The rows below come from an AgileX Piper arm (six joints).
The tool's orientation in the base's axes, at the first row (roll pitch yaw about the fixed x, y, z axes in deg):
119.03 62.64 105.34
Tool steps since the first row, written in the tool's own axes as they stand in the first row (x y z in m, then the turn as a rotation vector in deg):
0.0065 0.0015 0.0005 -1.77 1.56 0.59
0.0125 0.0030 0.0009 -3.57 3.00 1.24
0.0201 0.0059 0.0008 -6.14 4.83 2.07
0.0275 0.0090 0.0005 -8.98 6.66 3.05
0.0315 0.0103 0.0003 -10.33 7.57 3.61
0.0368 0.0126 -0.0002 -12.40 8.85 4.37
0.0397 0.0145 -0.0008 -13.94 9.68 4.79
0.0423 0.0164 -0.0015 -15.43 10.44 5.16
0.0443 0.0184 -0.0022 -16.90 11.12 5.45
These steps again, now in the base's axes. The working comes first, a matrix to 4 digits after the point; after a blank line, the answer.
The tool's axes in the first row as the columns of a matrix, in the base's axes (used below as rounded here):
-0.1216 0.2625 0.9572
0.4432 0.8773 -0.1843
-0.8881 0.4018 -0.2230

0.0001 0.0041 -0.0053 1.19 0.48 2.07
0.0001 0.0080 -0.0101 2.41 0.82 4.10
-0.0001 0.0139 -0.0157 4.00 1.13 6.93
-0.0005 0.0200 -0.0209 5.76 1.30 9.97
-0.0008 0.0229 -0.0239 6.70 1.40 11.41
-0.0014 0.0274 -0.0276 8.01 1.46 13.59
-0.0018 0.0305 -0.0293 8.82 1.43 15.20
-0.0023 0.0334 -0.0306 9.56 1.37 16.75
-0.0027 0.0362 -0.0315 10.19 1.26 18.26

